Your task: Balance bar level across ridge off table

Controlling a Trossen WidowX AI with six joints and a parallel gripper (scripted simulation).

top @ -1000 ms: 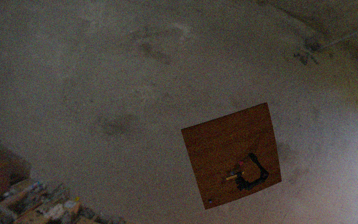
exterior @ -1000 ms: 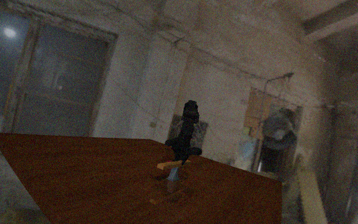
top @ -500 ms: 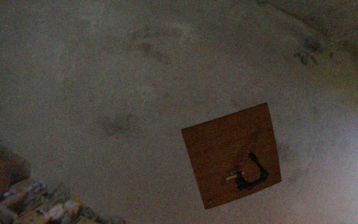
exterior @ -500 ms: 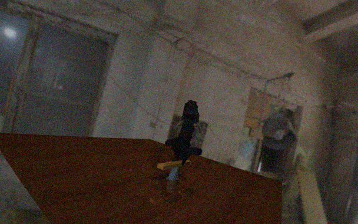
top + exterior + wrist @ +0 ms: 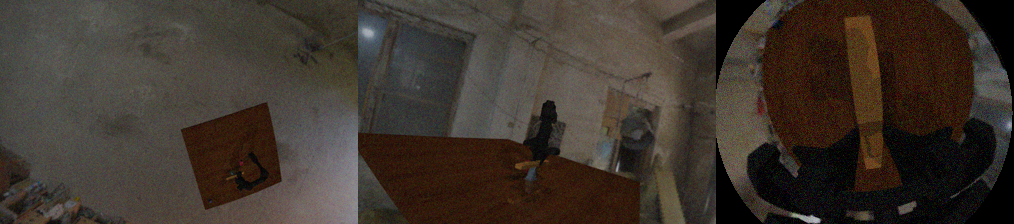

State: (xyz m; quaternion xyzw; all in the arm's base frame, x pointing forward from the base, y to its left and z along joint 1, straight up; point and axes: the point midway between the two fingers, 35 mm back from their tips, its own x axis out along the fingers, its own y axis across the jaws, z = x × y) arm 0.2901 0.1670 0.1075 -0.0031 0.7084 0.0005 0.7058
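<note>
Now: the flat yellow bar 30 mm ahead of my gripper tip. Also, from my gripper tip: small red block (120 mm behind, 110 mm to the right, 60 mm below); then tiny purple thing (450 mm ahead, 330 mm to the left, 60 mm below).
</note>
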